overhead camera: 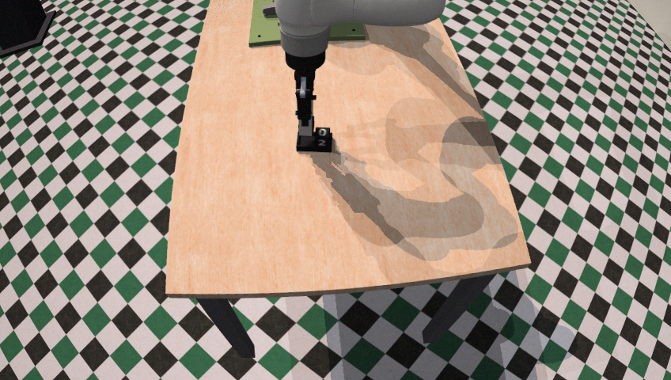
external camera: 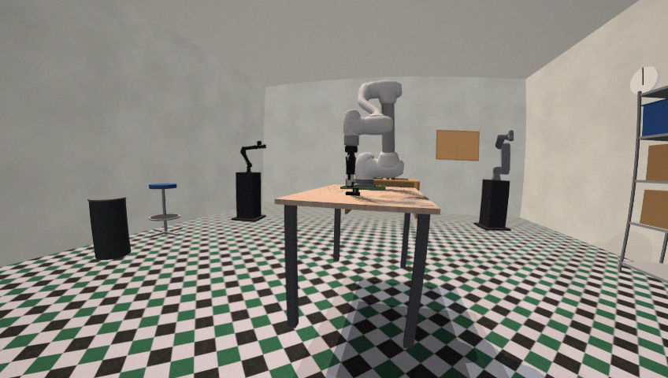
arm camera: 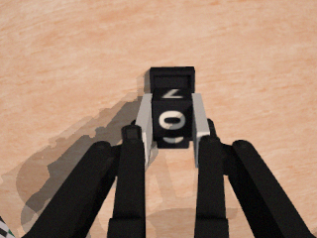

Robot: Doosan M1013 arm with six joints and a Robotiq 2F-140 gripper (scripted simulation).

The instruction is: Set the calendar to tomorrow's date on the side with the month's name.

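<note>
The black cube is 10 mm ahead of my hand, 30 mm to the left of it and 60 mm below it. From my hand the other things lie so: black tray: 20 mm to the left, 80 mm below.
</note>
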